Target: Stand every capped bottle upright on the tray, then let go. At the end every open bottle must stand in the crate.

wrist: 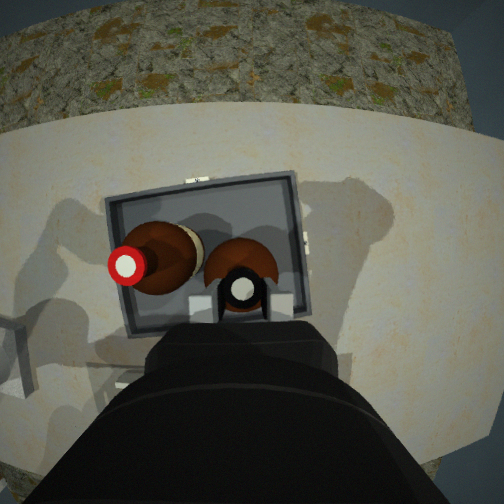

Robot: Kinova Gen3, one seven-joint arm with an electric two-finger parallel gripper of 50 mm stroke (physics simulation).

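A grey tray (207, 252) lies on the table below me. Two brown bottles stand upright in it. The left one (162, 257) has a red cap (126, 266) and stands by the tray's left rim. The right one (241, 265) has a black cap (242, 289). My gripper (241, 305) is straight above the right bottle, with one finger on each side of the black cap and touching it. It looks shut on this bottle's top. My black wrist hides the tray's near edge.
Part of a grey frame (17, 352), perhaps a crate, shows at the left edge, and another grey piece (112, 380) sits beside my wrist. The table's far edge (250, 107) borders a mossy stone floor.
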